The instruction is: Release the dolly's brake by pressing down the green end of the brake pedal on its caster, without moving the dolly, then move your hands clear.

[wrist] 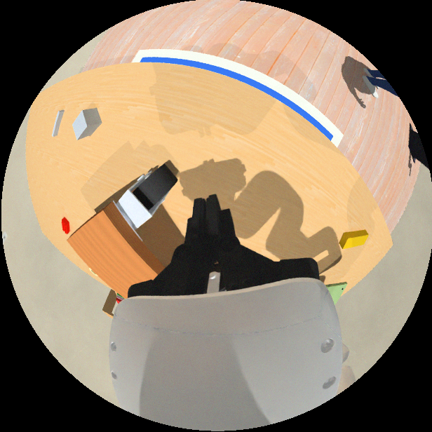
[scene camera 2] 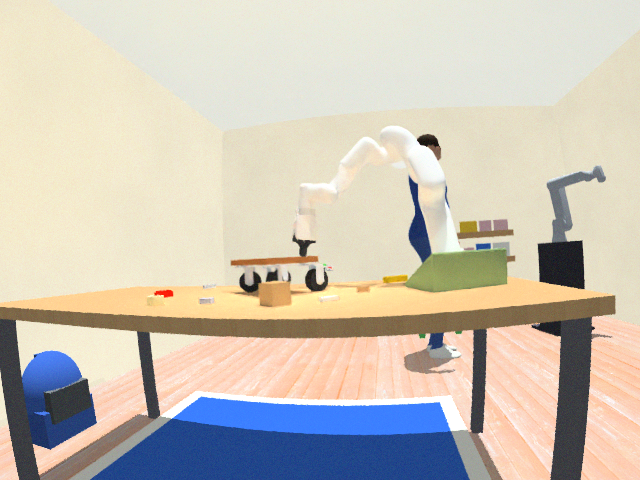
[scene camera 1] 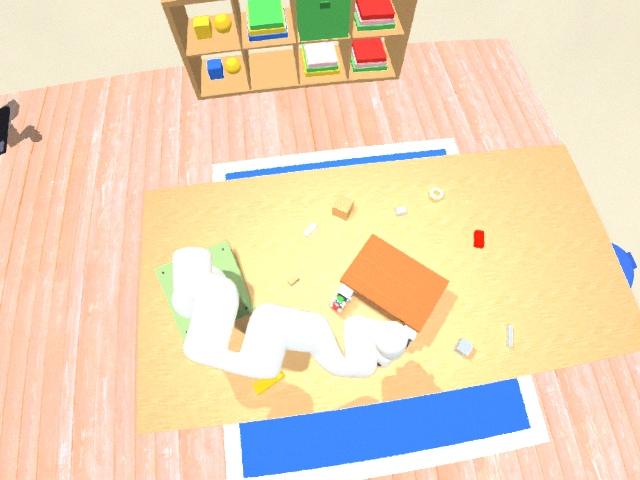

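Note:
The dolly, with an orange-brown deck (scene camera 1: 395, 283) (scene camera 2: 273, 260) (wrist: 117, 250), stands on its casters on the table. The brake pedal sits on the caster at the deck's left corner in scene camera 1. Its green end (scene camera 1: 340, 299) (scene camera 2: 324, 265) is nearer the deck and its red end (scene camera 1: 335, 307) (scene camera 2: 329, 268) points outward. The pedal does not show in the wrist view. My gripper (scene camera 2: 303, 254) (wrist: 210, 210) is shut and empty, pointing down at about deck height, beside the dolly. The arm hides its fingers in scene camera 1. Another caster (wrist: 135, 206) shows left of the fingers.
A grey cube (scene camera 1: 464, 347) (wrist: 86, 123) and a grey bar (scene camera 1: 510, 335) (wrist: 58, 123) lie beyond the dolly. A yellow block (scene camera 1: 268, 382) (scene camera 2: 395, 279) (wrist: 354, 239) lies near the arm's green base (scene camera 2: 465, 271). A wooden cube (scene camera 1: 342, 208) (scene camera 2: 275, 293) stands across the dolly. A person stands behind the table.

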